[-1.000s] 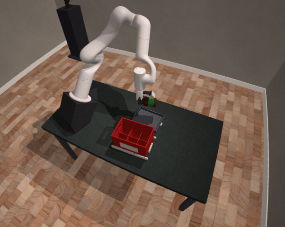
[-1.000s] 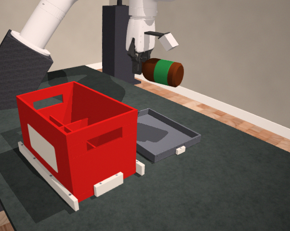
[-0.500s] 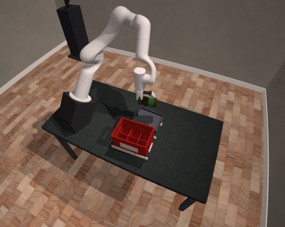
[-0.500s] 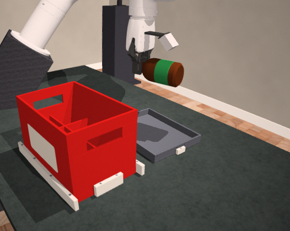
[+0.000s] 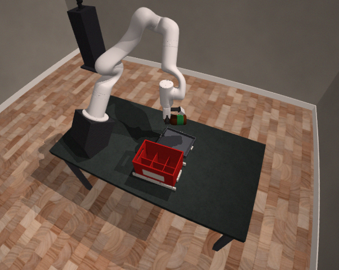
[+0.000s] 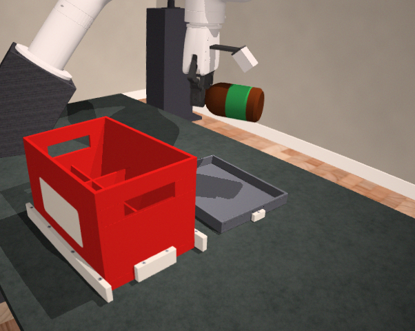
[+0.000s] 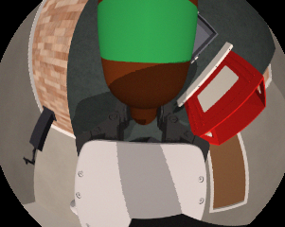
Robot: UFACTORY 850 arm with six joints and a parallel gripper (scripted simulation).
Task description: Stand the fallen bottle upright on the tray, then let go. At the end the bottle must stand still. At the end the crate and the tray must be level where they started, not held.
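The brown bottle is 50 mm ahead of my hand and 30 mm to the left of it. From my hand the other things lie so: grey shallow tray: 190 mm below, 80 mm ahead, 10 mm to the right; red crate: 280 mm to the right, 120 mm below, 90 mm ahead.
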